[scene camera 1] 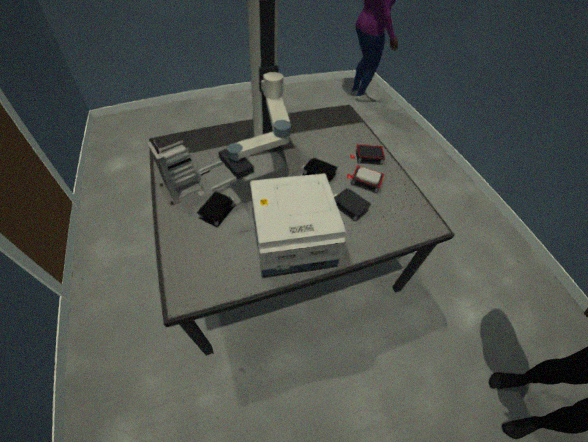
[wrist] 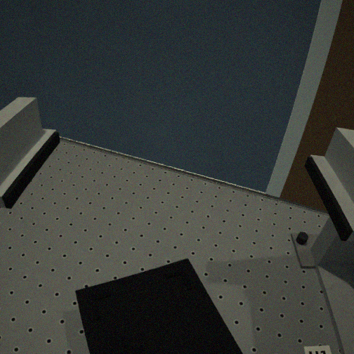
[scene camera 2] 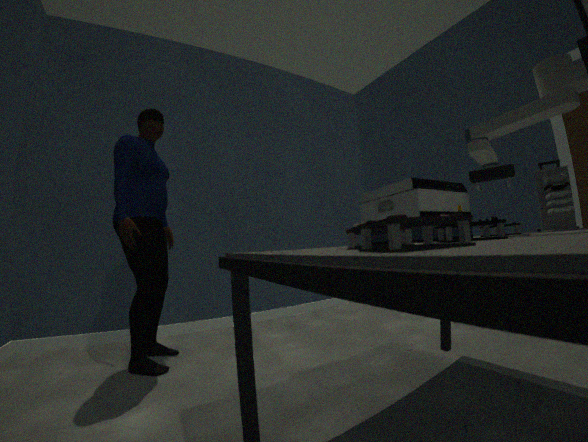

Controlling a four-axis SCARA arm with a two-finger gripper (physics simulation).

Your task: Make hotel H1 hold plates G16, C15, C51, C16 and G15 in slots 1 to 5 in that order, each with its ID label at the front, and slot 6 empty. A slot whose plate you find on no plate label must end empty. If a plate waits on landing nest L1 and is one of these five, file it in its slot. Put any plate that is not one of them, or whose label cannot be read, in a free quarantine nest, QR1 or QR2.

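Observation:
Hotel H1 (scene camera 1: 166, 176) (scene camera 2: 543, 212) stands at the table's left, holding a stack of several white plates with a dark one in the upper part. Their ID labels cannot be read now. In the wrist view, part of the hotel (wrist: 332, 252) and its H1 sign (wrist: 318, 350) show at the lower right. My gripper (scene camera 1: 201, 182) (scene camera 2: 494, 186) (wrist: 184, 129) is open and empty, above the table beside the hotel. A black nest or plate (scene camera 1: 216, 207) (wrist: 155, 312) lies below it. A white plate (scene camera 1: 369, 175) sits on one red-edged nest; the other red-edged nest (scene camera 1: 370, 152) has a dark top.
A large white instrument (scene camera 1: 295, 205) (scene camera 2: 442, 200) stands mid-table. A black nest (scene camera 1: 320, 169) is behind it and a dark grey one (scene camera 1: 352, 202) to its right. The arm's column (scene camera 1: 268, 45) rises at the back. People (scene camera 1: 372, 40) (scene camera 2: 142, 175) stand around the table.

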